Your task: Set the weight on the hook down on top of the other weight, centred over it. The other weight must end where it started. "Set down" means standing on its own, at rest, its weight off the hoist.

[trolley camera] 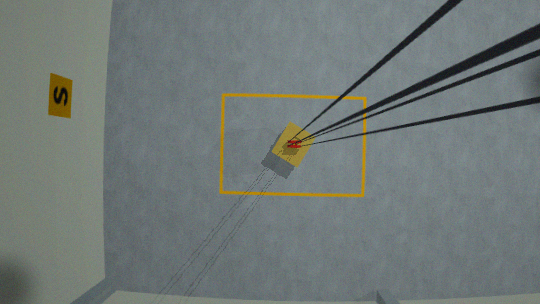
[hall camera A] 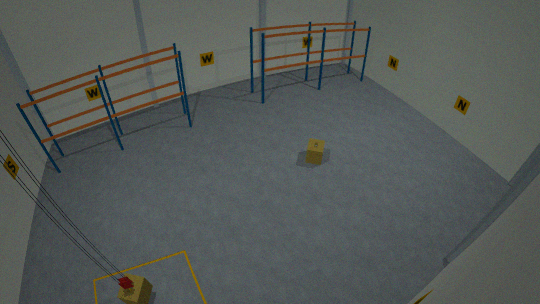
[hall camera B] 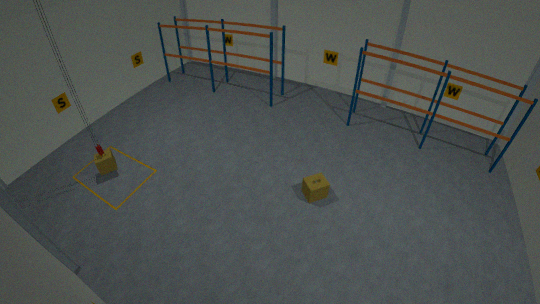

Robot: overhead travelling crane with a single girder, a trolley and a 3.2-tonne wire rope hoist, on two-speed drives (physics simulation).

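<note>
My hook, under a red hook block (hall camera A: 125, 283) (hall camera B: 99, 149) (trolley camera: 294, 144) on several ropes, holds a yellow box-shaped weight (hall camera A: 144, 291) (hall camera B: 106, 165) (trolley camera: 288, 132). The weight looks upright and hangs a little above the floor, its shadow set off below it in the hall camera B view. It is inside the yellow marked rectangle (hall camera A: 140, 265) (hall camera B: 133, 159) (trolley camera: 320, 194), turned relative to its lines. The other yellow weight (hall camera A: 315, 154) (hall camera B: 316, 190) stands on the floor well away, with a small eye on top. It does not show in the trolley view.
Two blue and orange racks stand along the W wall: one towards the S side (hall camera A: 39, 138) (hall camera B: 271, 90), one towards the N side (hall camera A: 263, 85) (hall camera B: 435, 110). The S wall with its sign (hall camera A: 11, 166) (hall camera B: 61, 103) (trolley camera: 60, 95) is near the marked rectangle.
</note>
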